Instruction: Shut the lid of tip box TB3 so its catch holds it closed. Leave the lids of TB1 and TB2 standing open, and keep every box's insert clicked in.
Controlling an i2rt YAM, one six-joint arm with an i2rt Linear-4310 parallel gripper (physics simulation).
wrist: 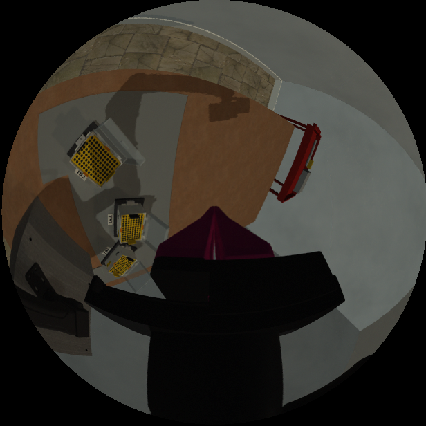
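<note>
Three tip boxes with yellow inserts stand at the left of the wrist view. The upper one, whose label looks like TB3, has a yellow insert (pixel 96 160) and a clear lid (pixel 121 141) standing open on its right side. Below it, TB1 (pixel 132 226) has its clear lid (pixel 159 226) open to the right. TB2 (pixel 121 265) is lowest, with its clear lid (pixel 141 279) open at the lower right. The inserts look seated, but their clicks are too small to tell. My gripper (pixel 214 212) is shut and empty, right of the boxes and apart from them.
The boxes stand on a grey mat (pixel 159 120) on the brown table (pixel 225 165). A red rack (pixel 299 160) is beyond the table's right edge. A grey wooden-looking plate (pixel 55 250) with black parts is at the lower left. Stone tiles (pixel 150 50) lie beyond the table's far edge.
</note>
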